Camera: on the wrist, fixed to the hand. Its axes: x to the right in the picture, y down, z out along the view.
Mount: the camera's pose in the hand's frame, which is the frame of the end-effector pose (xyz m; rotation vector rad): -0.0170 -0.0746 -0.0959 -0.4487 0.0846 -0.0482
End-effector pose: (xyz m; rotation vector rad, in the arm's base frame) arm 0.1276 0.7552 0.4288 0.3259 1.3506 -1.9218
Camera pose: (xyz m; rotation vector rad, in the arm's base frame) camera 0.0674 0.8597 0.4514 0.1535 1.8091 -1.5967
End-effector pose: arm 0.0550 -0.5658 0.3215 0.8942 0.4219 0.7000
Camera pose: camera 0.0132 -0.5562 0.2066 0.4312 0.3411 0.7517
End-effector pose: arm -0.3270 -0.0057 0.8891 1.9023 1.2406 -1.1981
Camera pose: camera -0.3621 0.0964 0.9474 1.6080 1.4639 -0.7822
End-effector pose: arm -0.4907 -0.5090 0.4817 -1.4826 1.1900 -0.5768
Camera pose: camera -0.5518 -0.5433 0.5824 -1.8821 1.4159 -0.4230
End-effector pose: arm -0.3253 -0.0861 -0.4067 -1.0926 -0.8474 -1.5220
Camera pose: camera -0.4176 -0.1522 -0.4533 -1.3220 -0.4852 -1.8383
